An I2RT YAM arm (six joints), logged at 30 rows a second.
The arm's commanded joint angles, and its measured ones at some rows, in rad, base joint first. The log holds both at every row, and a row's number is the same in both.
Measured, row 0:
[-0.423, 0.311, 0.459, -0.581, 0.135, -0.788]
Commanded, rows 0 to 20:
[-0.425, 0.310, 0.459, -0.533, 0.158, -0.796]
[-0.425, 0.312, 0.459, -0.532, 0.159, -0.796]
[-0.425, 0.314, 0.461, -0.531, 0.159, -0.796]
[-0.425, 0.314, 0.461, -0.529, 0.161, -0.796]
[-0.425, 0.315, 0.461, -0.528, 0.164, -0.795]
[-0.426, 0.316, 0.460, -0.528, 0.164, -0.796]
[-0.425, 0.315, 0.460, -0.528, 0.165, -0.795]
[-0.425, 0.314, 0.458, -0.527, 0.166, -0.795]
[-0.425, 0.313, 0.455, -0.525, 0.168, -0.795]
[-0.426, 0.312, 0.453, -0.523, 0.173, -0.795]
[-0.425, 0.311, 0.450, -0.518, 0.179, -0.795]
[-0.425, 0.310, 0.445, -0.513, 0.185, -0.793]
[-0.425, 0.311, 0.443, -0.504, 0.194, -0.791]
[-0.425, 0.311, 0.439, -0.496, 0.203, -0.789]
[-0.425, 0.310, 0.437, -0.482, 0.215, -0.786]
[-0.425, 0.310, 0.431, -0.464, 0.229, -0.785]
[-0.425, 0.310, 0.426, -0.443, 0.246, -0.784]
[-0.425, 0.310, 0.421, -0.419, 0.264, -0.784]
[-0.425, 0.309, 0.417, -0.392, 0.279, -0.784]
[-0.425, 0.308, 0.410, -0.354, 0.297, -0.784]
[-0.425, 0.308, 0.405, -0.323, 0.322, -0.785]
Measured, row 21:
[-0.423, 0.312, 0.421, -0.497, 0.223, -0.799]
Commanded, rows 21 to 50:
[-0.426, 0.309, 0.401, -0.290, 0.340, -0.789]
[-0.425, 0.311, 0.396, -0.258, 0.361, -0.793]
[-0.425, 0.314, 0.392, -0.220, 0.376, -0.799]
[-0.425, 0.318, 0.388, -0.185, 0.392, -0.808]
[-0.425, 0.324, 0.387, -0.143, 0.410, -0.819]
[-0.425, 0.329, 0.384, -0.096, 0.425, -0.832]
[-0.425, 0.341, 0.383, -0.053, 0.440, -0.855]
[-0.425, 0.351, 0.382, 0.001, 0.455, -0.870]
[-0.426, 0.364, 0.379, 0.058, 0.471, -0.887]
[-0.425, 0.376, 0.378, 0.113, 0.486, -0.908]
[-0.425, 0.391, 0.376, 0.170, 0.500, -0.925]
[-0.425, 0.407, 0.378, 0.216, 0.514, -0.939]
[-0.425, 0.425, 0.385, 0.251, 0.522, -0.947]
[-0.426, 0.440, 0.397, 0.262, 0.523, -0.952]
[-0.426, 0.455, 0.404, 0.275, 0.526, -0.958]
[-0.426, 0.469, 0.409, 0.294, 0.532, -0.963]
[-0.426, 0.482, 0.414, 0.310, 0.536, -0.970]
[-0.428, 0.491, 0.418, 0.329, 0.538, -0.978]
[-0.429, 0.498, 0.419, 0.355, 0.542, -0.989]
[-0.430, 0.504, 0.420, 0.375, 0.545, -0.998]
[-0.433, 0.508, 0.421, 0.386, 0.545, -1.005]
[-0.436, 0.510, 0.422, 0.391, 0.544, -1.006]
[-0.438, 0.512, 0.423, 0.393, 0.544, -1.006]
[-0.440, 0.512, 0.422, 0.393, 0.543, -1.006]
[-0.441, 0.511, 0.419, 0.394, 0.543, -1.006]
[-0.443, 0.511, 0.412, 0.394, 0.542, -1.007]
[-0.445, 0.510, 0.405, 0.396, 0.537, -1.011]
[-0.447, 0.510, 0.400, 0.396, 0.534, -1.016]
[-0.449, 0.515, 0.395, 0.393, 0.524, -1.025]
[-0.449, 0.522, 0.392, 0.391, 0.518, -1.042]
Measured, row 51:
[-0.441, 0.513, 0.381, 0.322, 0.522, -1.001]
